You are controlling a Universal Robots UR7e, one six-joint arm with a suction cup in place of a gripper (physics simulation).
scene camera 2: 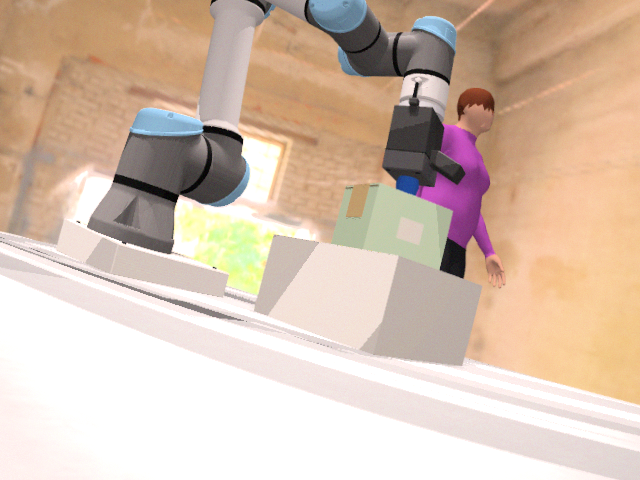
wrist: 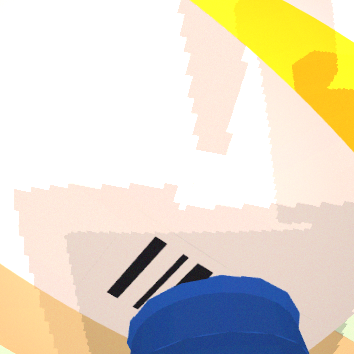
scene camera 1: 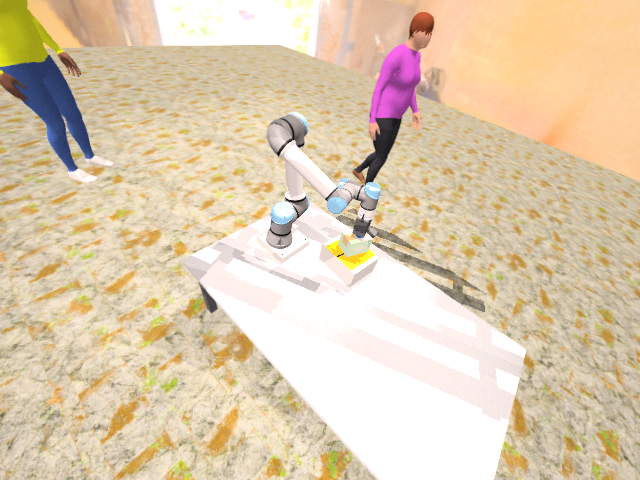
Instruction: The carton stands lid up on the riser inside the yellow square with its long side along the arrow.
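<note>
A pale green carton (scene camera 1: 355,247) (scene camera 2: 392,224) stands on the white riser (scene camera 1: 357,274) (scene camera 2: 361,302), over the yellow square (scene camera 1: 352,261). Tan tape runs over its top edge, so the lid faces up. My suction cup (scene camera 1: 360,233) (scene camera 2: 407,185) (wrist: 218,316) presses on the carton's top near the far right end and holds it. In the wrist view the carton's top (wrist: 246,246) fills most of the frame, with a black barcode (wrist: 147,267) next to the cup and a strip of the yellow square (wrist: 281,31) at the top right. The arrow is hidden.
The arm's base (scene camera 1: 281,238) (scene camera 2: 150,207) stands on the white table (scene camera 1: 392,367) (scene camera 2: 154,392) just left of the riser. A person in magenta (scene camera 1: 395,98) (scene camera 2: 468,175) walks behind the table. A person in yellow and blue (scene camera 1: 35,82) stands far left.
</note>
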